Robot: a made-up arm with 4 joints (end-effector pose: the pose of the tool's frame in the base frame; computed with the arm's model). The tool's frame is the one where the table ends.
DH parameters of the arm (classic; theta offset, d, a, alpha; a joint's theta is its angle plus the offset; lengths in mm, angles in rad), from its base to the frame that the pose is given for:
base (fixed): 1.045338 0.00 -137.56 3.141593
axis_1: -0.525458 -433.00 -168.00 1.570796
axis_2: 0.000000 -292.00 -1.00 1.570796
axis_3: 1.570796 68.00 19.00 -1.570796
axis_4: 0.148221 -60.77 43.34 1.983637
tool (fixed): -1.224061 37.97 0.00 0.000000
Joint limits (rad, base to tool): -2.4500..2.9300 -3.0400..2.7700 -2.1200..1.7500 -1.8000..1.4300
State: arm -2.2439 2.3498 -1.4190 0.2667
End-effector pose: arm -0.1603 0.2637 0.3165 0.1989 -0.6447 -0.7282 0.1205
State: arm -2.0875 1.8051 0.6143 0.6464
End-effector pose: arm -0.0639 0.0997 0.4009 0.6168 0.7232 0.1662 -0.2624
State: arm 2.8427 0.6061 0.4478 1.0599
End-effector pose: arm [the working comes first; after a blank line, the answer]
Working (the frame after each row of the table, in the pose's form):
after base (fixed): -0.0690 -0.1190 0.0000 0.0000 -0.8665 -0.4992 0.0000
after axis_1: -0.1185 0.0415 0.4330 0.5689 -0.5689 0.4200 -0.4200
after axis_2: -0.3978 -0.0436 0.4336 0.7678 0.1773 0.2401 -0.5669
after axis_3: -0.3720 -0.0692 0.4941 0.8388 -0.4180 -0.2618 0.2305
after axis_4: -0.3287 -0.0731 0.4334 0.7186 0.1987 0.5695 0.3462

-0.2924 -0.0689 0.4438 0.7870 -0.1646 0.5803 -0.1295
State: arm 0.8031 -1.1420 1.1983 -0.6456
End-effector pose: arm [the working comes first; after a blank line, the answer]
Working (the frame after each row of the table, in the pose's form):
after base (fixed): -0.0690 -0.1190 0.0000 0.0000 -0.8665 -0.4992 0.0000
after axis_1: -0.1899 -0.2357 0.4330 0.6557 -0.6557 -0.2648 0.2648
after axis_2: 0.0126 -0.4461 0.4321 0.7801 0.2024 -0.5011 0.3151
after axis_3: -0.0420 -0.4891 0.4443 0.4385 0.2049 0.7896 -0.3771
after axis_4: -0.1084 -0.4554 0.4407 0.1782 0.2804 0.0501 -0.9419

-0.1278 -0.4627 0.4725 0.3953 -0.2007 -0.2021 0.8733
